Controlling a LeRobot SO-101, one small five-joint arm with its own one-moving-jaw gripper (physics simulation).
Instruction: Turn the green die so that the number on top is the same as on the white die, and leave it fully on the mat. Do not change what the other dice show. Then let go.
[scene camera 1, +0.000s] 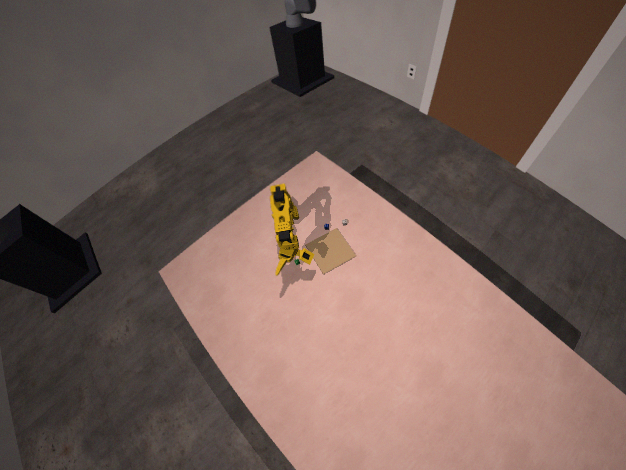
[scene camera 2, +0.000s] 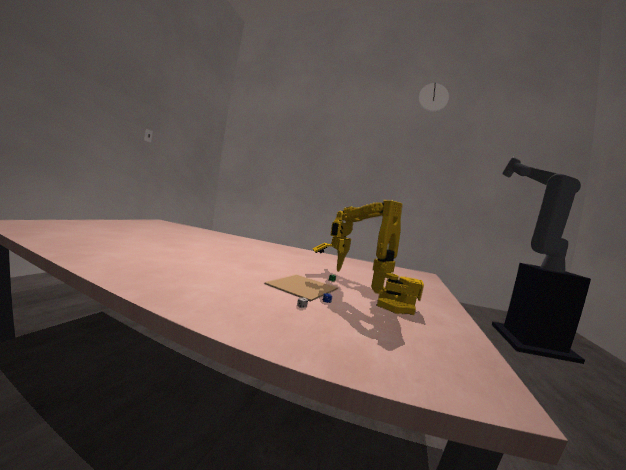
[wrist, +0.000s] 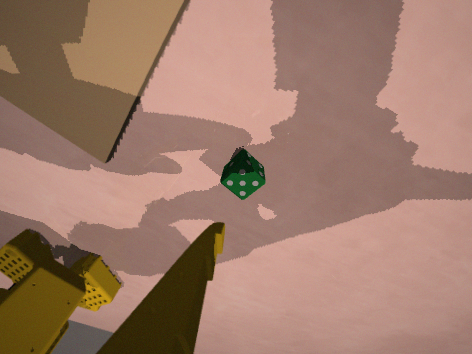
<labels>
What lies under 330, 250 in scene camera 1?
A tan mat.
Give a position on a tan mat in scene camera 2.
297, 285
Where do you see a tan mat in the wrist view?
At 82, 76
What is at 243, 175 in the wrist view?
A green die.
</labels>
